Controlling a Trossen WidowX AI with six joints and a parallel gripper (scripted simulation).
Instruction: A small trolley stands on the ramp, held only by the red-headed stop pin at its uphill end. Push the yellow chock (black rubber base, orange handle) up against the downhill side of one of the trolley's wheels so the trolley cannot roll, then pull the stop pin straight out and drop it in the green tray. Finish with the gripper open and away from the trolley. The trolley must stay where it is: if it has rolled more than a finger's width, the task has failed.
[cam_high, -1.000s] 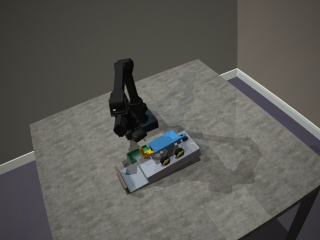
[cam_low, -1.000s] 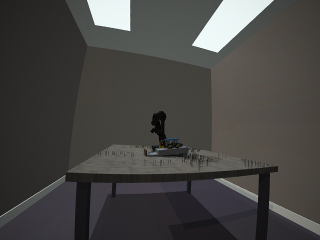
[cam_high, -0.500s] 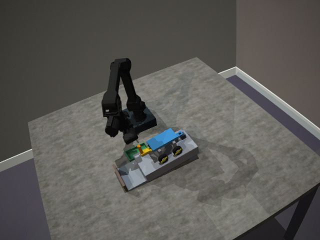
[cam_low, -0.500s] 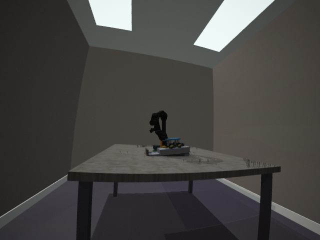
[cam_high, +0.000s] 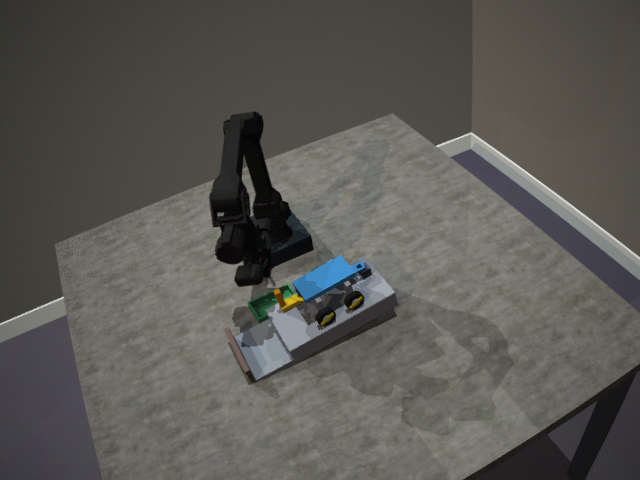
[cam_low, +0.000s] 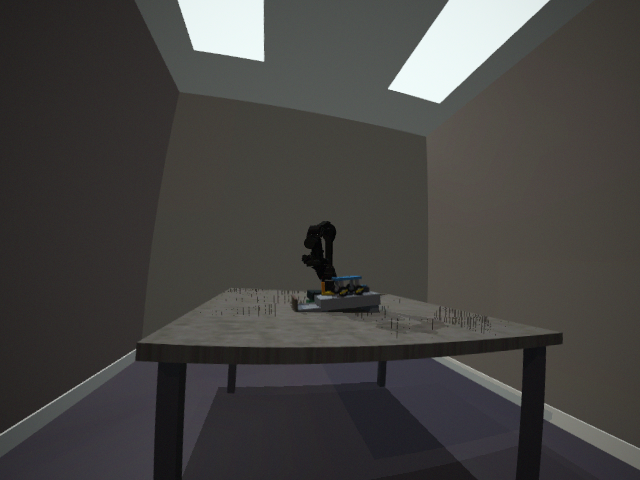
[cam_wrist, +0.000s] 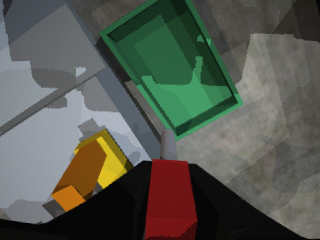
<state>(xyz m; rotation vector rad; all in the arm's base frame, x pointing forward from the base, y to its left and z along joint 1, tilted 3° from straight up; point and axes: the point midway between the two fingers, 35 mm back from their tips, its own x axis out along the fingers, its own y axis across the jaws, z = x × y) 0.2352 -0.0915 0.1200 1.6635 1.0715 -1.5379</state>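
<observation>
Right now the red-headed stop pin is right at my gripper tip. Round my gripper tip: green tray 20 mm behind, 140 mm below; then yellow chock 50 mm ahead, 30 mm to the left, 50 mm below; then blue-decked trolley 90 mm ahead, 120 mm to the left, 20 mm below.
</observation>
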